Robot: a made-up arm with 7 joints.
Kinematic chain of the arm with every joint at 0, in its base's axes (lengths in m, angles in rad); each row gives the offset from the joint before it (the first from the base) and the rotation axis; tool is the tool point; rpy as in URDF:
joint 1: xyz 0 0 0.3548 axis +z
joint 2: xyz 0 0 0 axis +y
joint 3: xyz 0 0 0.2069 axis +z
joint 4: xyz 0.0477 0 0 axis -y
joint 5: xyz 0.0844 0 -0.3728 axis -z
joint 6: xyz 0 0 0 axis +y
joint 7: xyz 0.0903 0 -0.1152 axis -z
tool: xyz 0 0 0 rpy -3.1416 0 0
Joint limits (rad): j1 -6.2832..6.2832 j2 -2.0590..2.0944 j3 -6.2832..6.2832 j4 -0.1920..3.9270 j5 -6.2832..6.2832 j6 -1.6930..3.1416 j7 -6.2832..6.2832
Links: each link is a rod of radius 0.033 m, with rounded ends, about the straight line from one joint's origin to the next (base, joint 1, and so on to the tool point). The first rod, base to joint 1, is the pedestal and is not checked.
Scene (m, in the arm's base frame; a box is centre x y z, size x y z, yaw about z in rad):
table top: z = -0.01
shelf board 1: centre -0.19 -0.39 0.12 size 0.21 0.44 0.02 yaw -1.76
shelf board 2: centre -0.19 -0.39 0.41 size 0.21 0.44 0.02 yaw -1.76
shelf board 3: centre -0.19 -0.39 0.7 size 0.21 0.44 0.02 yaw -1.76
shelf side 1: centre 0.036 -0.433 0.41 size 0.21 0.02 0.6 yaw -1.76
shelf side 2: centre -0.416 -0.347 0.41 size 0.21 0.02 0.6 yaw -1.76
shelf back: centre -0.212 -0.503 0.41 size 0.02 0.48 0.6 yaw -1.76
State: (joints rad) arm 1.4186 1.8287 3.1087 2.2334 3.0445 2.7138 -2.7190
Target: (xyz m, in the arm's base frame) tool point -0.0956 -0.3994 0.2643
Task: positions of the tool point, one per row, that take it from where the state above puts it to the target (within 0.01 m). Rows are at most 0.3 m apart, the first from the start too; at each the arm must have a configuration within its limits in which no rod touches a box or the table.
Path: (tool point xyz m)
1: 0.1499 0.4896 0.5992
2: 0.1203 0.3279 0.7647
3: 0.0106 0.1649 0.8260
4: -0.1340 0.0603 0.7808
5: -0.2502 0.0347 0.6567
6: -0.2890 0.0651 0.5004
7: -0.2407 0.1031 0.3607
8: -0.2516 -0.0076 0.3377
9: -0.2139 -0.1056 0.3137
10: -0.1416 -0.1708 0.2890
11: -0.0561 -0.1933 0.2643
12: -0.0738 -0.2653 0.2585
13: -0.0870 -0.3344 0.2585
14: -0.0956 -0.3994 0.2643

